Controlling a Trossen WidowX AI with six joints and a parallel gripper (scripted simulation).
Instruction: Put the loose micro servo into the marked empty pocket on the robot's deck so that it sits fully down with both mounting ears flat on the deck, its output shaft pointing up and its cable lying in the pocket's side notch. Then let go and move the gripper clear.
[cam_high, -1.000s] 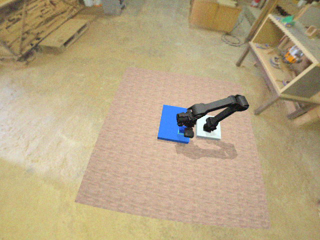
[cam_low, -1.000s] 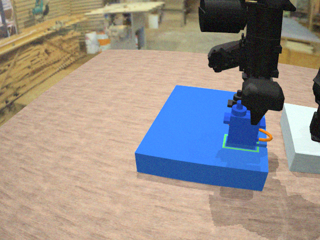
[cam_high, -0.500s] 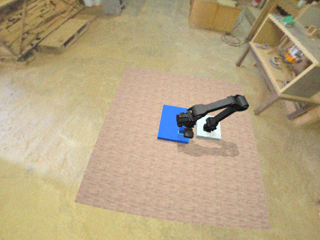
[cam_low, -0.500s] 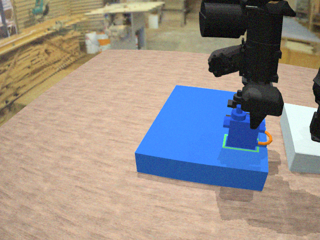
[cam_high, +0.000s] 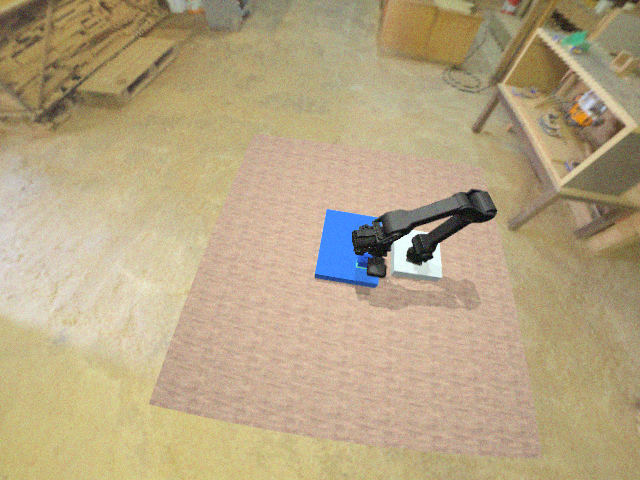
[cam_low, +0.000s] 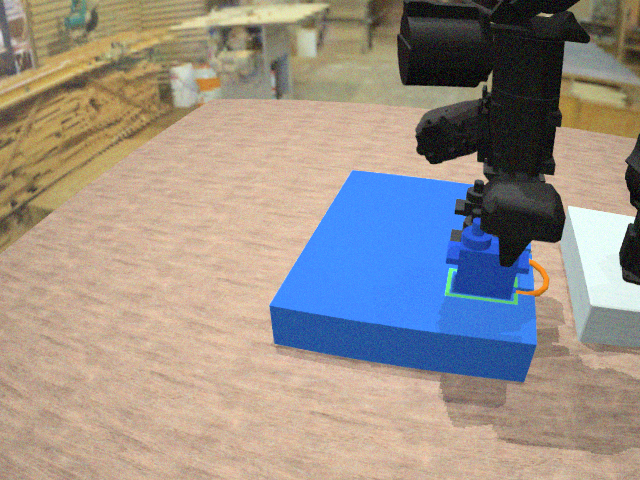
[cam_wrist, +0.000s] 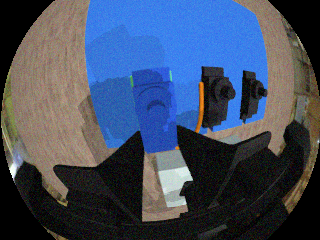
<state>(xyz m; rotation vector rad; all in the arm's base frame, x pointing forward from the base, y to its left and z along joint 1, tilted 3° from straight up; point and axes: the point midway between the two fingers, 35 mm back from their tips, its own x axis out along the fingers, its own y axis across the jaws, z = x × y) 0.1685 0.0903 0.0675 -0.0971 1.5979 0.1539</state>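
Right now my gripper tip is 130 mm short of the blue deck, 60 mm above it and 50 mm to the left of it.
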